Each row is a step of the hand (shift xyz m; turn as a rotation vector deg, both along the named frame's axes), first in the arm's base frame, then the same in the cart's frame.
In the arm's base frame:
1: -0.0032 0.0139 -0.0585 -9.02 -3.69 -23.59
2: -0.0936 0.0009 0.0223 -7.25 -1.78 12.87
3: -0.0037 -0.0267 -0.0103 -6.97 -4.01 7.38
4: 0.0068 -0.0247 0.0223 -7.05 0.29 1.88
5: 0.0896 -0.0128 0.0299 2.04 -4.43 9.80
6: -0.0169 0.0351 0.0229 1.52 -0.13 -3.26
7: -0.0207 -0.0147 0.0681 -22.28 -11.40 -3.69
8: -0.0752 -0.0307 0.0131 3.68 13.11 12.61
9: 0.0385 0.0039 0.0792 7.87 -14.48 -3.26
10: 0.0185 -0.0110 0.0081 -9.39 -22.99 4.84
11: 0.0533 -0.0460 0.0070 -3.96 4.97 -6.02
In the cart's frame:
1: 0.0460 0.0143 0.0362 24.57 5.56 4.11
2: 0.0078 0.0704 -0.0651 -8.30 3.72 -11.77
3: 0.0208 -0.0141 -0.0142 -2.73 2.32 -10.31
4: -0.0113 -0.0223 -0.0230 0.32 5.44 -4.86
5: -0.0470 -0.0777 0.0292 -7.29 -4.90 -6.53
6: -0.0291 0.0346 0.0013 2.43 -1.08 2.42
7: -0.0470 0.0028 -0.0554 14.34 9.64 -18.48
8: 0.0231 0.0364 -0.0701 -17.31 5.14 4.29
9: -0.0815 -0.0304 -0.0145 6.38 -15.23 -3.09
10: -0.0080 -0.0216 -0.0003 7.87 -8.08 -22.65
11: -0.0031 -0.0707 -0.0019 4.36 6.52 3.88

